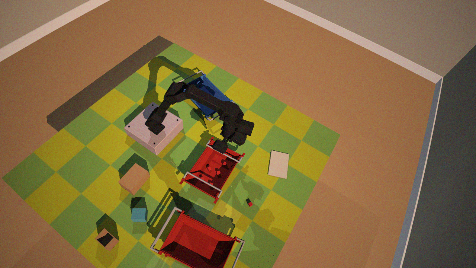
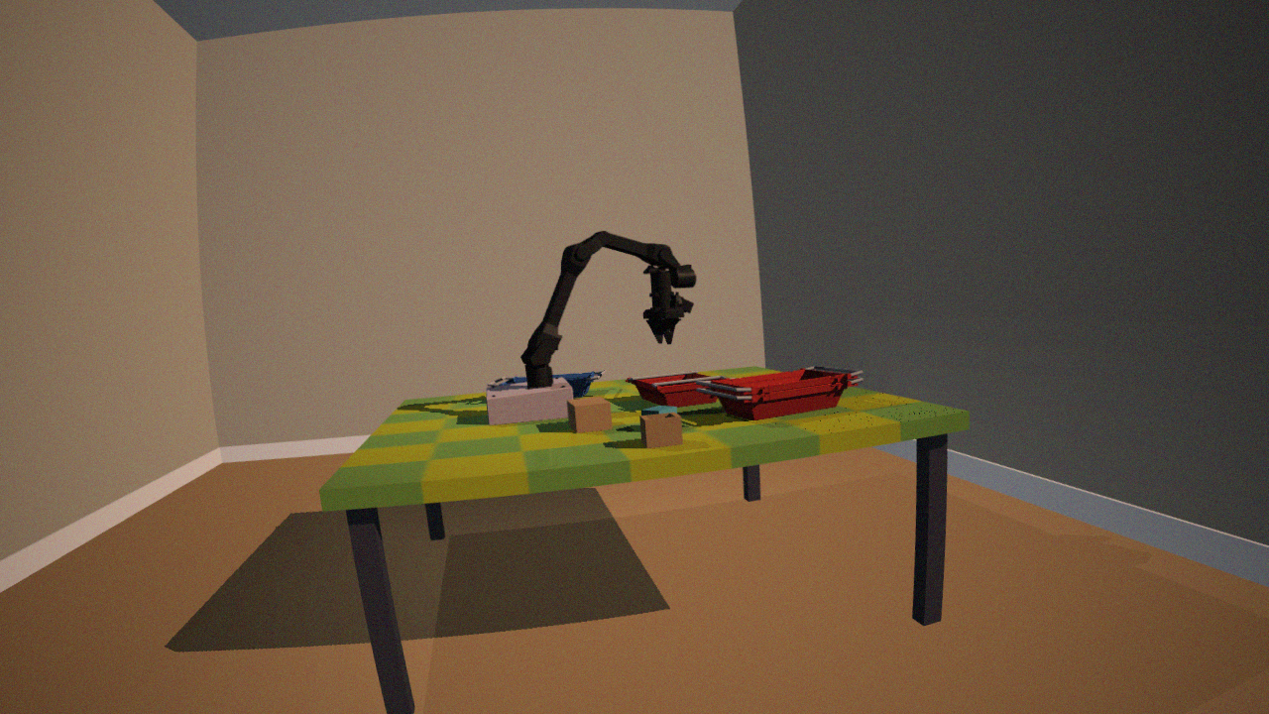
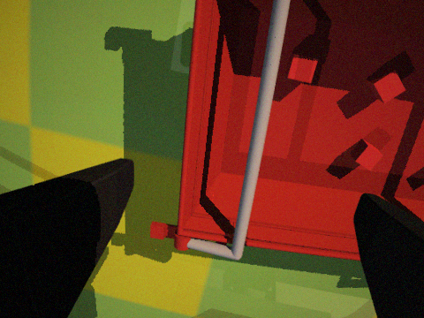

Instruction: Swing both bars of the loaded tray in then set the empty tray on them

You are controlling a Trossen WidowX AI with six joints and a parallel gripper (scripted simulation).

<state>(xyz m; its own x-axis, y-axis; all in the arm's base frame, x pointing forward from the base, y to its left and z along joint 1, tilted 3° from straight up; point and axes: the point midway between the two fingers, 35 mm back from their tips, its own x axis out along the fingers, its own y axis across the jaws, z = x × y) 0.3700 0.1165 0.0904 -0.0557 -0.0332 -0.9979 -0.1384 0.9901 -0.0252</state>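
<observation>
The blue tray is 33 cm behind my gripper tip, 24 cm to the left of it and 11 cm below it. Round my gripper tip: teal cube 12 cm behind, 49 cm to the right, 13 cm below; flat plate 25 cm ahead, 16 cm to the left, 15 cm below; small red block 25 cm ahead, 12 cm to the right, 14 cm below.
</observation>
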